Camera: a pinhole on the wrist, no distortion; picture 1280 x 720 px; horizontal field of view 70.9 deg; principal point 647.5 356.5 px. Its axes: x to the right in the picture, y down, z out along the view. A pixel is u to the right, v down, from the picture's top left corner.
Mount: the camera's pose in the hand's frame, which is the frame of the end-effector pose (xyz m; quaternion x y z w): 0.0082 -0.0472 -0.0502 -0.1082 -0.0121 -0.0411 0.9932
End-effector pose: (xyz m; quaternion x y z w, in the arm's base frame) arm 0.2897 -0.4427 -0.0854 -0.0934 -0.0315 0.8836 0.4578
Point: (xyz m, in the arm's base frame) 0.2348 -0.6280 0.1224
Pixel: 152.1 652.4
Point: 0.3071 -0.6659 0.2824
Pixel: 122.7 358.1
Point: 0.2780 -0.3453 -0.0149
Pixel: 1199.9 126.0
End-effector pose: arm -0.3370 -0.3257 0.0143 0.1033 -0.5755 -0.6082 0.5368
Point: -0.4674 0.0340 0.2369
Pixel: 403.7 612.8
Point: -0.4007 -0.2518 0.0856
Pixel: 616.8 612.0
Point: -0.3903 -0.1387 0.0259
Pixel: 132.7 425.9
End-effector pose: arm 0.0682 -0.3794 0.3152 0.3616 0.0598 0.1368 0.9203
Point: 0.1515 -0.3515 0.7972
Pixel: outside the picture
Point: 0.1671 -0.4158 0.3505
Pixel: 1215.0 393.8
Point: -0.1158 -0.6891 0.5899
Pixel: 73.7 233.1
